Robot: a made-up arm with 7 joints.
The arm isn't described. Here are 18 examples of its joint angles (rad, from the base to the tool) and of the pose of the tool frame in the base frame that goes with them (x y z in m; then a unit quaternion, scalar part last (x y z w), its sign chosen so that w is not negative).
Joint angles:
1: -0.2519 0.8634 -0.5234 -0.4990 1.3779 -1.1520 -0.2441
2: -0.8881 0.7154 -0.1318 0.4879 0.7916 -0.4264 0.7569
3: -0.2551 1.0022 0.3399 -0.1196 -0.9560 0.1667 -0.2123
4: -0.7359 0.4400 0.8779 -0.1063 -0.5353 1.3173 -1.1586
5: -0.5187 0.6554 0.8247 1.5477 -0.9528 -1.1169 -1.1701
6: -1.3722 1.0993 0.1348 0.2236 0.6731 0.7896 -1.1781
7: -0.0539 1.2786 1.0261 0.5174 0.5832 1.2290 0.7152
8: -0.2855 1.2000 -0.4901 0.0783 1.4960 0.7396 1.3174
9: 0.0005 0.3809 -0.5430 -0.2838 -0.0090 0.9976 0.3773
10: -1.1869 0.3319 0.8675 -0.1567 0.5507 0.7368 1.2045
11: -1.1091 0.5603 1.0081 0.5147 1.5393 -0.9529 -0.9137
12: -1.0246 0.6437 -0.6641 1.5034 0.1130 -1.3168 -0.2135
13: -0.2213 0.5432 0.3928 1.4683 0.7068 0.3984 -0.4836
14: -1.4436 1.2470 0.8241 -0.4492 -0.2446 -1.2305 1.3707
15: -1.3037 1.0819 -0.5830 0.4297 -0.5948 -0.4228 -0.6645
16: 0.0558 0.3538 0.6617 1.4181 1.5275 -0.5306 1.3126
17: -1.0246 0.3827 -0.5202 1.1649 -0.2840 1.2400 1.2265
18: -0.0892 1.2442 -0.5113 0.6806 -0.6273 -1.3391 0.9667
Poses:
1: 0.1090 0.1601 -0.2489 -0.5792 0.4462 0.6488 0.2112
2: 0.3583 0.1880 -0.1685 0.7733 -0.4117 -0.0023 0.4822
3: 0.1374 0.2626 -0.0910 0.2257 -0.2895 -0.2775 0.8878
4: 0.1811 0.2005 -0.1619 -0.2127 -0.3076 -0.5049 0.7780
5: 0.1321 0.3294 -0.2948 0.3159 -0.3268 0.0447 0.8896
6: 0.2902 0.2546 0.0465 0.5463 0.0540 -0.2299 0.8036
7: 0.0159 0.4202 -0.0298 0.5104 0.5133 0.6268 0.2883
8: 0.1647 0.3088 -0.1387 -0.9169 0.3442 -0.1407 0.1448
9: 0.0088 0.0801 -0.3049 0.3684 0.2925 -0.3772 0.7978
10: 0.3299 0.1997 -0.0864 0.2253 -0.0182 0.7639 0.6045
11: 0.3487 0.2598 -0.1427 0.7736 0.0621 -0.4301 0.4613
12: 0.3492 0.1886 -0.2569 0.5279 -0.2627 -0.5939 0.5473
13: -0.0104 0.2469 -0.3637 0.0492 0.7084 -0.2981 0.6379
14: 0.0694 0.2099 0.0860 0.1303 0.9183 -0.2583 0.2703
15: 0.3412 0.1945 -0.0011 0.4984 -0.3978 -0.5548 0.5344
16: -0.1172 0.2064 -0.4167 0.7243 0.2489 -0.1640 0.6218
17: 0.3261 0.1308 -0.2726 0.6653 0.5410 0.0940 0.5058
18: 0.1407 0.3267 -0.1554 0.5049 -0.3485 0.0907 0.7845
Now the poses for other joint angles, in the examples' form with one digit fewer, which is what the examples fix.
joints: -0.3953 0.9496 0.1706 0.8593 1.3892 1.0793 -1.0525
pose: 0.101 0.347 -0.214 0.304 0.810 -0.031 0.501
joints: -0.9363 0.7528 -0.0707 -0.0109 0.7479 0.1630 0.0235
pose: 0.330 0.182 -0.110 0.816 -0.239 -0.071 0.522
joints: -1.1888 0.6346 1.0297 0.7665 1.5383 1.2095 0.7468
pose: 0.313 0.287 -0.155 0.462 0.564 0.529 0.434
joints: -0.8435 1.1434 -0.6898 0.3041 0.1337 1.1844 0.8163
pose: 0.251 0.297 -0.132 0.845 0.285 0.180 0.416
